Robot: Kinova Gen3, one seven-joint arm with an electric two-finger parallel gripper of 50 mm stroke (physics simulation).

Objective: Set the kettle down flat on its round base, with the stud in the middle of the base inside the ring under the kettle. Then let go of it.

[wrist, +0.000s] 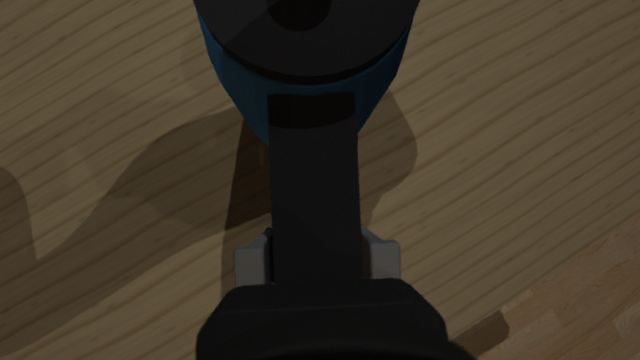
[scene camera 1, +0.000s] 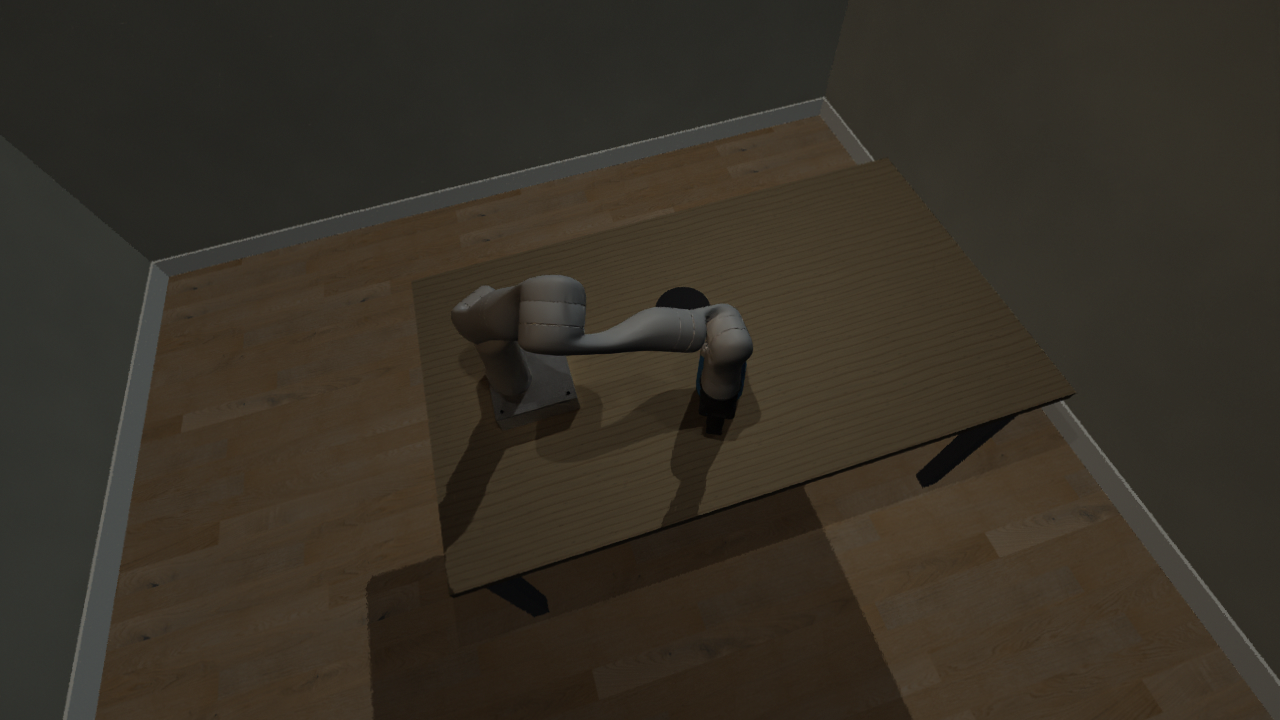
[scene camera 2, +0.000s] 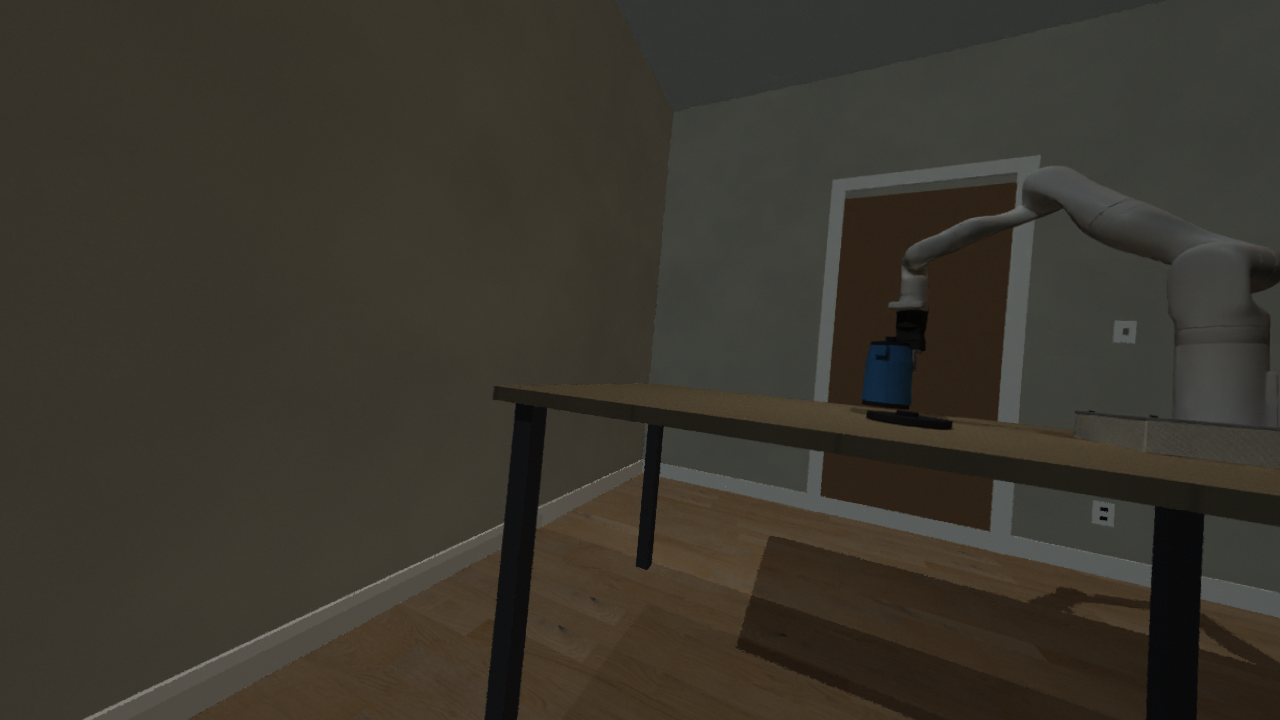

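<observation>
The blue kettle (scene camera 2: 887, 376) (wrist: 240, 90) with a black lid (wrist: 320, 55) hangs upright in scene camera 2, its bottom a little above the table. In scene camera 1 the arm mostly hides it. My gripper (scene camera 2: 913, 356) (wrist: 314, 244) is shut on the kettle's black handle (wrist: 315, 190), one grey finger on each side. The round black base (scene camera 1: 682, 297) (scene camera 2: 932, 423) lies flat on the table, apart from the kettle, partly hidden by the arm in scene camera 1. Its small stud (scene camera 2: 906, 413) shows in scene camera 2. The ring under the kettle is hidden.
The wooden table (scene camera 1: 859, 295) (scene camera 2: 716, 407) bears the arm's mounting plate (scene camera 1: 546, 394) (scene camera 2: 1109, 429) near one end. The arm's forearm passes close by the round base in scene camera 1. The table's edge and the floor show at the lower right of the wrist view.
</observation>
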